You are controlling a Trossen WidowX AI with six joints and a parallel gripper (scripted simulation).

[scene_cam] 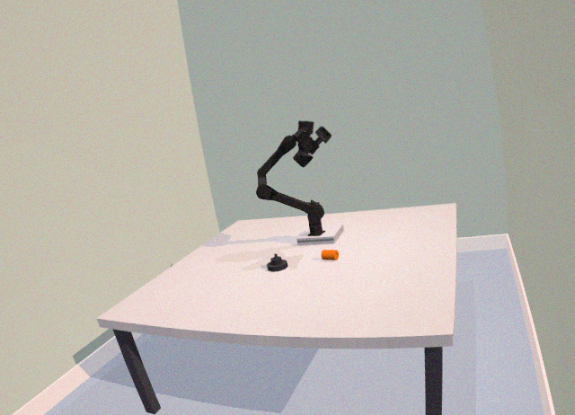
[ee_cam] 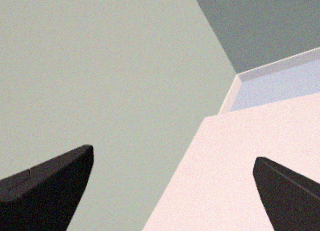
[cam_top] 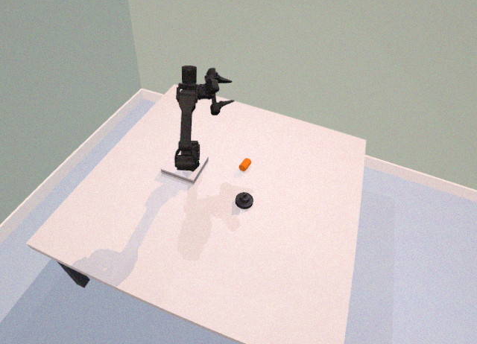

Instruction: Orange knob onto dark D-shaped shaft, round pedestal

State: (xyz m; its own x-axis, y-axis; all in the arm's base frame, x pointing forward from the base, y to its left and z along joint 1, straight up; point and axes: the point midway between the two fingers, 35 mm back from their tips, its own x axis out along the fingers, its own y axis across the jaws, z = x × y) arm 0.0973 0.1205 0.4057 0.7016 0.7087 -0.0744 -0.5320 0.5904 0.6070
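My gripper tip is 90 mm short of the orange knob, 20 mm to the right of it and 420 mm above it. Round my gripper tip: round pedestal 200 mm ahead, 170 mm to the right, 410 mm below.
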